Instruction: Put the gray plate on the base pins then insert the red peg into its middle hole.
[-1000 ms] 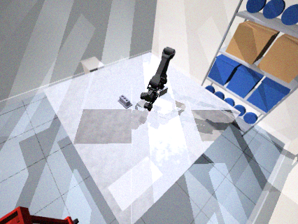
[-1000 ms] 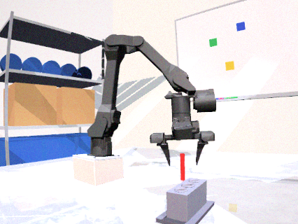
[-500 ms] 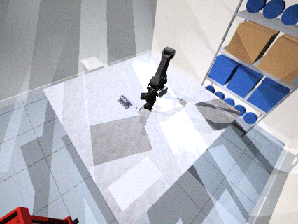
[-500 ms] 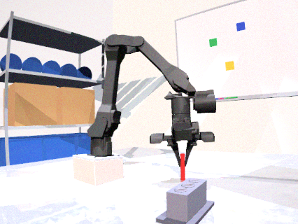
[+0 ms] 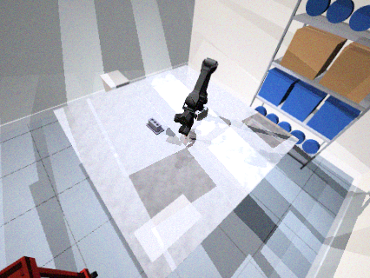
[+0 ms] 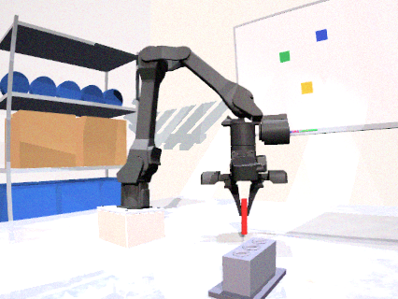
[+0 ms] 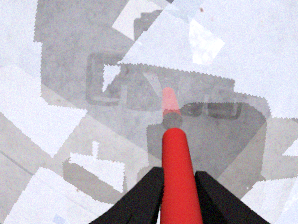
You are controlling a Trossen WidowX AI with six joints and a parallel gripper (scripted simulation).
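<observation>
The gray plate is 80 mm ahead of my gripper tip, 220 mm to the right of it and 10 mm below it. Also, from my gripper tip: base 80 mm ahead, 210 mm to the right, 50 mm below; then red peg right at my gripper tip.
</observation>
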